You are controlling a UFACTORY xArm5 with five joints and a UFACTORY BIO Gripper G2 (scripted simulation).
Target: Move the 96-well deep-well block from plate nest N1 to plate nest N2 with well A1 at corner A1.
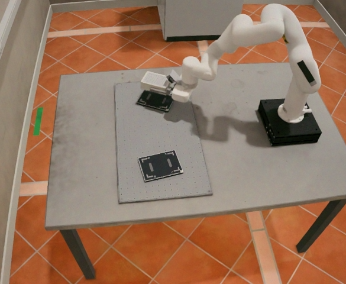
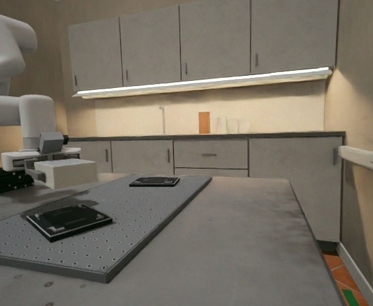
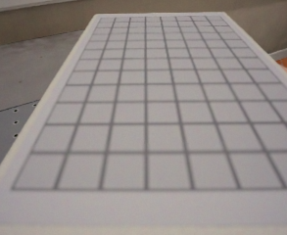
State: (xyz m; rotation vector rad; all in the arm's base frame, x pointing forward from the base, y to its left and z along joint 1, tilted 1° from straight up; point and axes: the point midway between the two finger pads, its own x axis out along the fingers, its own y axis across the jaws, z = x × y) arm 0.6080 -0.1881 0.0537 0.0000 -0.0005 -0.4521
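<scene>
Now: the white 96-well deep-well block 1 cm ahead of my hand. The rest, counted from my hand: black plate nest N1: 39 cm to the left, 10 cm below, 3 cm ahead; then black plate nest N2: 10 cm below, 1 cm ahead.
</scene>
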